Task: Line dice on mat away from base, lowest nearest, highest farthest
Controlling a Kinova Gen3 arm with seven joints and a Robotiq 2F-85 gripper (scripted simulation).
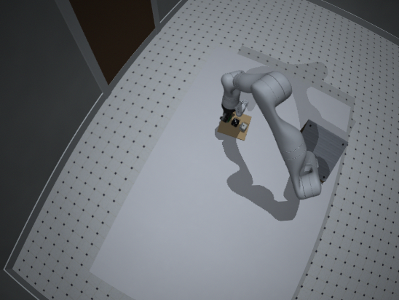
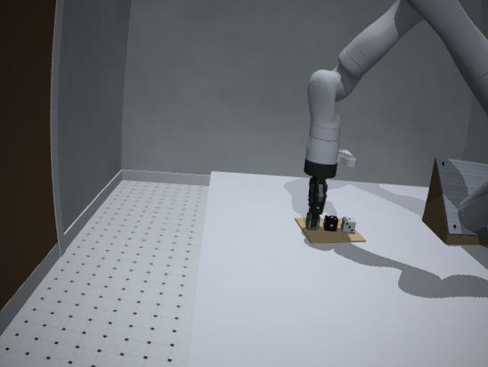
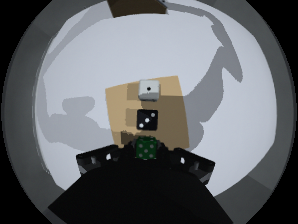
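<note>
Now: the green die 1 cm below my hand. From my hand the other things lie so: black die (4 cm behind, 1 cm below); then white die (9 cm behind, 1 cm below); then tan mat (4 cm behind, 3 cm below).
</note>
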